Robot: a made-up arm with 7 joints. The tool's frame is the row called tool.
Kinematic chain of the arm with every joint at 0, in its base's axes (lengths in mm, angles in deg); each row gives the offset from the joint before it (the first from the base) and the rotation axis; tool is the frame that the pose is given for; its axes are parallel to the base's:
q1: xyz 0 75 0 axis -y
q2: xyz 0 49 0 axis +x
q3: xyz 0 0 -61 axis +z
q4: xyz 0 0 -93 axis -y
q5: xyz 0 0 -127 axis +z
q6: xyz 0 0 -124 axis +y
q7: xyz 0 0 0 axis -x
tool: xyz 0 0 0
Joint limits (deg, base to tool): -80..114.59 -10..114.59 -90..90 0..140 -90..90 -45..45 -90..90
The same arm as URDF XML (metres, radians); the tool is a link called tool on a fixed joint. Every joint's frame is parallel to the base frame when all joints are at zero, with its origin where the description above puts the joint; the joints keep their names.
<robot name="arm">
  <joint name="q1" type="revolute">
    <parent link="base"/>
    <child link="link1"/>
    <origin xyz="0 0.075 0"/>
    <axis xyz="0 -1 0"/>
    <limit lower="-1.3963" upper="2"/>
  </joint>
  <joint name="q2" type="revolute">
    <parent link="link1"/>
    <child link="link2"/>
    <origin xyz="0 0.049 0"/>
    <axis xyz="1 0 0"/>
    <limit lower="-0.1745" upper="2"/>
  </joint>
  <joint name="q3" type="revolute">
    <parent link="link2"/>
    <child link="link3"/>
    <origin xyz="0 0 -0.061"/>
    <axis xyz="0 0 1"/>
    <limit lower="-1.5708" upper="1.5708"/>
  </joint>
  <joint name="q4" type="revolute">
    <parent link="link3"/>
    <child link="link4"/>
    <origin xyz="0 0 -0.093"/>
    <axis xyz="0 -1 0"/>
    <limit lower="0" upper="2.4435"/>
  </joint>
  <joint name="q5" type="revolute">
    <parent link="link4"/>
    <child link="link5"/>
    <origin xyz="0 0 -0.127"/>
    <axis xyz="0 0 1"/>
    <limit lower="-1.5708" upper="1.5708"/>
  </joint>
  <joint name="q6" type="revolute">
    <parent link="link5"/>
    <child link="link6"/>
    <origin xyz="0 0 -0.124"/>
    <axis xyz="0 1 0"/>
    <limit lower="-0.7854" upper="0.7854"/>
  </joint>
  <joint name="q7" type="revolute">
    <parent link="link6"/>
    <child link="link7"/>
    <origin xyz="0 0 0"/>
    <axis xyz="-1 0 0"/>
    <limit lower="-1.5708" upper="1.5708"/>
  </joint>
  <joint name="tool_joint" type="fixed">
    <parent link="link7"/>
    <child link="tool"/>
    <origin xyz="0 0 0"/>
  </joint>
  <link name="base"/>
  <link name="link1"/>
  <link name="link2"/>
  <link name="link3"/>
  <link name="link4"/>
  <link name="link5"/>
  <link name="link6"/>
  <link name="link7"/>
  <link name="tool"/>
</robot>

